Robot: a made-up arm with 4 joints.
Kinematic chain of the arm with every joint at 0, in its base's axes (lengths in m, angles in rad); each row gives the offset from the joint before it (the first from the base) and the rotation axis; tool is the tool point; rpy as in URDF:
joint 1: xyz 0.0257 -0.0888 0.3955 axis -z
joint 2: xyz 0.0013 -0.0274 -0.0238 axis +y
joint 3: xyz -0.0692 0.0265 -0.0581 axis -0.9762 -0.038 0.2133
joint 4: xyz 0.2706 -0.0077 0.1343 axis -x
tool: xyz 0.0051 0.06 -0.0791 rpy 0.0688 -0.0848 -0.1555
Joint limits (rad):
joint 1: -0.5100..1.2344
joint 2: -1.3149..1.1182
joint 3: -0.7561..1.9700
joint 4: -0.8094..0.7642
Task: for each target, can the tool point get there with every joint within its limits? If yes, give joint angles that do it. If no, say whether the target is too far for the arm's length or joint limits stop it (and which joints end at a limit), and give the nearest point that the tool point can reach.
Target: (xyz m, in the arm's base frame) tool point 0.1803 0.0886 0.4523
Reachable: yes | joints -0.2868 -0.9564 1.2454 0.0361
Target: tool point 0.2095 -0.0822 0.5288
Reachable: yes | joints 0.8649 -1.0625 0.5261 -0.4586
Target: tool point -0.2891 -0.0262 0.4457
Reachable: no: joint limits stop it (at a limit: joint 1, joint 2, joint 4) | nearest point -0.0284 0.0128 0.5809 | short by 0.296 m
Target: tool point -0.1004 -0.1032 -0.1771
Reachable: no: too far | nearest point -0.0920 0.0017 0.0943 | short by 0.291 m
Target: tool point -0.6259 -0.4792 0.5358
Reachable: no: too far | nearest point 0.0012 -0.2500 0.5257 | short by 0.668 m
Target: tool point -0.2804 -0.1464 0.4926
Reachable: no: joint limits stop it (at a limit: joint 2, joint 3, joint 4) | nearest point -0.0299 -0.0993 0.5961 | short by 0.275 m
